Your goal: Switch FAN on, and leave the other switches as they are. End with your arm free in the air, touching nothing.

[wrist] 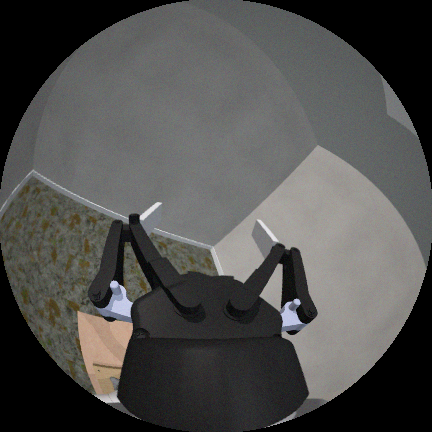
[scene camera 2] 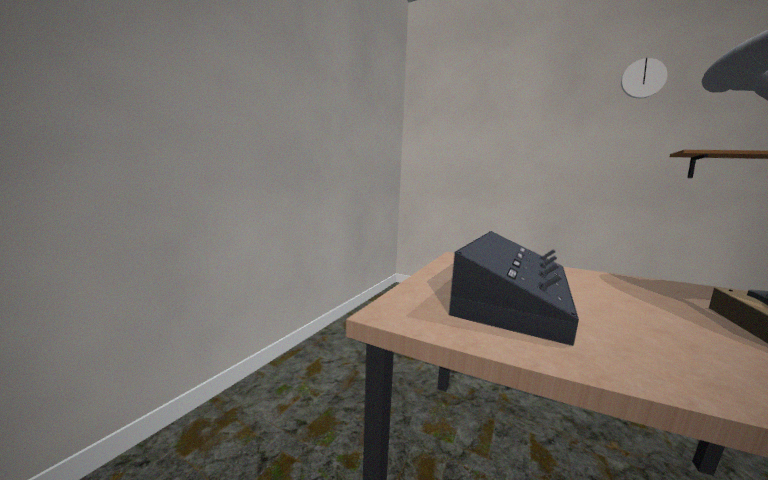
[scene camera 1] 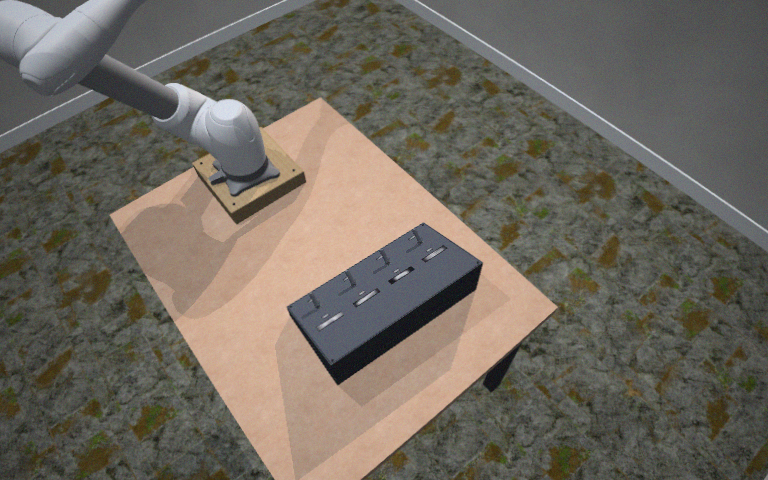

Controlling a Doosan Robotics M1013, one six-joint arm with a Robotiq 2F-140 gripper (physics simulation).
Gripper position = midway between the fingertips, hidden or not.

Scene:
my gripper: wrist 208,219; not seen in scene camera 2 (out of frame); not seen in scene camera 1 (out of frame)
same spot on dark sloped switch box: (scene camera 1: 354,324) = (scene camera 2: 505,243)

